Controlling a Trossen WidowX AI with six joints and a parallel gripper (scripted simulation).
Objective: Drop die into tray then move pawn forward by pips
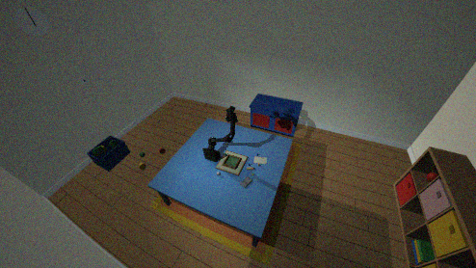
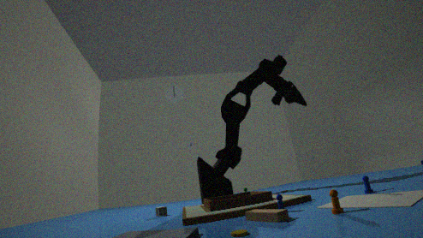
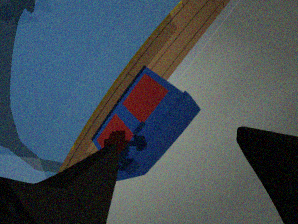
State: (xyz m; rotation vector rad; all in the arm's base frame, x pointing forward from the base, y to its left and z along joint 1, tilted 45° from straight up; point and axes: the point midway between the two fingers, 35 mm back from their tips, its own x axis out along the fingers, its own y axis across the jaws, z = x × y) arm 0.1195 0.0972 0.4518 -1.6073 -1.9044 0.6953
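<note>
My gripper tip is 61 cm to the left of the white die, 33 cm above it and 10 cm short of it. The rest, counted from my gripper tip: green pawn (34 cm to the right, 32 cm below, 5 cm ahead); white card (45 cm ahead, 35 cm below, 23 cm to the right); green dice tray (40 cm to the right, 34 cm below, 16 cm ahead).
</note>
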